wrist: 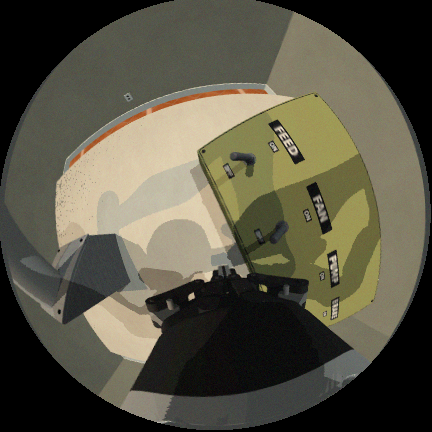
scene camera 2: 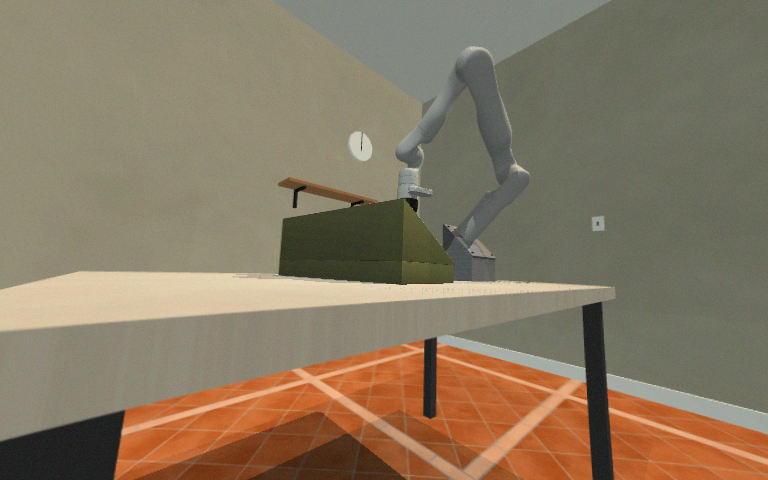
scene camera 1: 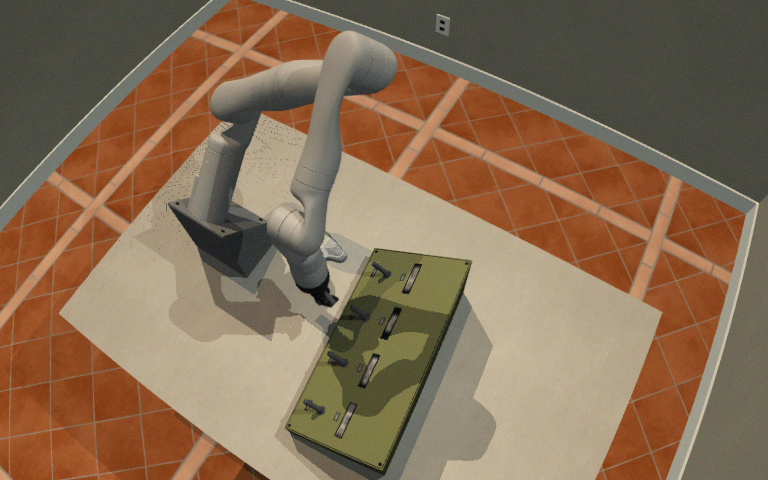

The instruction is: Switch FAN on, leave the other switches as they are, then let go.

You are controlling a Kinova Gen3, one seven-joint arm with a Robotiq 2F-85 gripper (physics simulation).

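Seen in the pictures: gripper, between the fingertips: (wrist: 223, 271) (scene camera 1: 321, 301); arm's base, origin of its link: (wrist: 51, 288) (scene camera 2: 464, 235) (scene camera 1: 208, 214).
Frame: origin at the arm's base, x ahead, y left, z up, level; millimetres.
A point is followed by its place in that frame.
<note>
The olive sloped switch panel (scene camera 1: 416, 353) @[x 593, y -113, z -19 mm] (scene camera 2: 342, 243) @[x 629, y -62, z -96 mm] (wrist: 340, 135) @[x 606, y 31, z -12 mm] bears a row of dark levers. The FAN lever (scene camera 1: 359, 313) @[x 433, y -61, z -74 mm] (wrist: 279, 232) @[x 427, y -55, z -68 mm] leans toward the panel's low edge, away from its ON plate (wrist: 307, 215) @[x 489, y -58, z -73 mm], like the other levers in scene camera 1. The FEED lever (scene camera 1: 381, 270) @[x 436, y 59, z -75 mm] (wrist: 243, 158) @[x 429, y 58, z -73 mm] leans the same way. The PUMP lever (scene camera 1: 337, 358) @[x 432, y -178, z -73 mm] and the end lever (scene camera 1: 313, 406) @[x 431, y -298, z -73 mm] are hidden in the wrist view. My gripper (scene camera 1: 333, 303) @[x 338, y -69, z -75 mm] (wrist: 223, 271) @[x 338, y -69, z -75 mm] is shut and empty, just off the low edge beside the FAN lever, apart from it. Scene camera 2 hides its fingertips behind the panel.
The panel stands on the pale table (scene camera 1: 538, 333) @[x 848, y 97, z -190 mm] (scene camera 2: 169, 305) @[x 1053, y 241, z -190 mm]. The arm's dark base block (scene camera 1: 232, 243) @[x 93, y -41, z -14 mm] (scene camera 2: 481, 266) @[x 39, y 85, z -132 mm] (wrist: 97, 270) @[x 99, y 1, z -94 mm] stands on the low-edge side. The FEED lever stands up on one side of the FAN lever, the PUMP lever on the other.
</note>
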